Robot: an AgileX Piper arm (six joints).
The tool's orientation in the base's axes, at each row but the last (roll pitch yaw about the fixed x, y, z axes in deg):
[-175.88, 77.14, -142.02]
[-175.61, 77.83, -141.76]
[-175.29, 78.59, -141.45]
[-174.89, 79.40, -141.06]
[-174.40, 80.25, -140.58]
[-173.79, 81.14, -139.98]
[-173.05, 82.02, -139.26]
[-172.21, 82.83, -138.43]
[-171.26, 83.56, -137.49]
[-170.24, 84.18, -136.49]
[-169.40, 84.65, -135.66]
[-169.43, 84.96, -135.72]
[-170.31, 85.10, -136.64]
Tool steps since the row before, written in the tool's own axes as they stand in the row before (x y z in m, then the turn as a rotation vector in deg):
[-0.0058, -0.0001, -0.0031, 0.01, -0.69, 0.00]
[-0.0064, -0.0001, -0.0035, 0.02, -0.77, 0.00]
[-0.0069, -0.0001, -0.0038, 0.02, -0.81, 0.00]
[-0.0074, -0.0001, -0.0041, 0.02, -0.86, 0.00]
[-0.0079, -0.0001, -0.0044, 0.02, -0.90, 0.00]
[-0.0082, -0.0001, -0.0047, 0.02, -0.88, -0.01]
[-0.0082, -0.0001, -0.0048, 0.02, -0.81, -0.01]
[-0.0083, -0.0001, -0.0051, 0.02, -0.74, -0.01]
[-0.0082, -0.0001, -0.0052, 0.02, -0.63, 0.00]
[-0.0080, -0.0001, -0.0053, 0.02, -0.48, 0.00]
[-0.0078, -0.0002, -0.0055, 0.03, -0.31, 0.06]
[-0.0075, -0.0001, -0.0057, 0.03, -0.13, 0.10]
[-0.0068, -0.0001, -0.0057, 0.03, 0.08, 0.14]
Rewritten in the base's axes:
[-0.0014, -0.0010, 0.0063, 0.38, -0.57, 0.00]
[-0.0017, -0.0011, 0.0070, 0.43, -0.64, -0.01]
[-0.0020, -0.0013, 0.0075, 0.45, -0.67, -0.01]
[-0.0022, -0.0015, 0.0080, 0.48, -0.72, -0.01]
[-0.0025, -0.0016, 0.0085, 0.50, -0.75, 0.00]
[-0.0028, -0.0019, 0.0088, 0.48, -0.74, 0.00]
[-0.0030, -0.0020, 0.0088, 0.44, -0.68, 0.00]
[-0.0034, -0.0022, 0.0089, 0.40, -0.62, -0.01]
[-0.0036, -0.0023, 0.0087, 0.35, -0.52, -0.01]
[-0.0037, -0.0025, 0.0085, 0.27, -0.40, -0.01]
[-0.0039, -0.0027, 0.0083, 0.22, -0.23, -0.03]
[-0.0042, -0.0028, 0.0080, 0.15, -0.05, -0.04]
[-0.0043, -0.0028, 0.0073, 0.07, 0.14, -0.04]

